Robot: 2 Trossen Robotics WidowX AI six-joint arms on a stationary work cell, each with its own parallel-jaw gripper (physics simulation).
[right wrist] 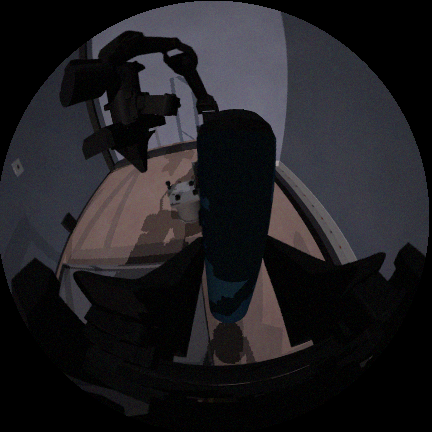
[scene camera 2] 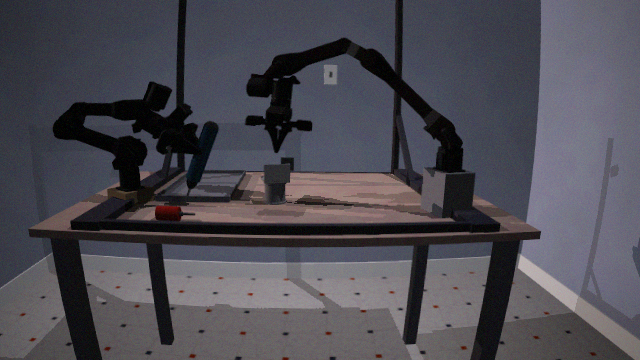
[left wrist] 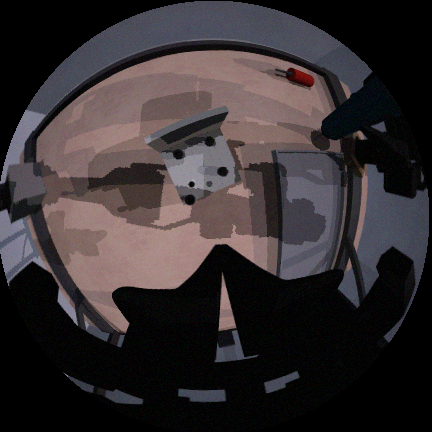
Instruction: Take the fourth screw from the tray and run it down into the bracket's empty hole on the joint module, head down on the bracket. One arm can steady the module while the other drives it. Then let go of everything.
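Frame: origin at the left arm's base, x back, y right, z up, level; metres.
Seen in the pictures: left gripper, between the fingertips: (right wrist: 143, 171) (scene camera 2: 276, 152) (left wrist: 220, 249); right gripper, between the fingertips: (right wrist: 232, 241) (scene camera 2: 204, 151) (left wrist: 356, 109); left arm's base, origin of its link: (scene camera 2: 449, 170); right arm's base, origin of its link: (scene camera 2: 130, 188) (left wrist: 359, 151).
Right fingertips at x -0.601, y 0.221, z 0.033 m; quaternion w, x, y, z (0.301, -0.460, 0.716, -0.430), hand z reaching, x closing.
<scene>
Offsets run from my right fingertips to a thing's top centre. "*": to the spot under its first point.
The joint module {dx +0.191, dy +0.003, dz -0.082 m} (scene camera 2: 275, 195) (right wrist: 189, 214) stands upright mid-table with the grey bracket (scene camera 2: 276, 173) (left wrist: 201, 162) on top. Several dark round spots, screw heads or holes, show on the bracket; in the right wrist view one dark screw head {* dx +0.216, dy +0.031, dz -0.071 m} (right wrist: 168, 185) stands up at its far left corner. My right gripper (right wrist: 232, 241) is shut on a blue screwdriver (scene camera 2: 202, 155) (left wrist: 357, 110) (right wrist: 237, 200), tilted tip down near the front of the tray {dx +0.015, dy +0.256, dz -0.129 m} (scene camera 2: 197, 199) (left wrist: 276, 200). No loose screw can be made out in the tray. My left gripper (scene camera 2: 276, 150) (left wrist: 220, 249) (right wrist: 143, 171) is shut and empty above the module.
A red-handled tool {dx -0.081, dy -0.121, dz -0.111 m} (scene camera 2: 168, 213) (left wrist: 301, 77) lies at the front left of the table in the scene view. A dark frame rail (scene camera 2: 280, 227) runs along the front edge. The left arm's grey base block (scene camera 2: 446, 192) stands at the right. A small dark block {dx +0.344, dy +0.448, dz -0.088 m} (scene camera 2: 287, 162) shows behind the module.
</scene>
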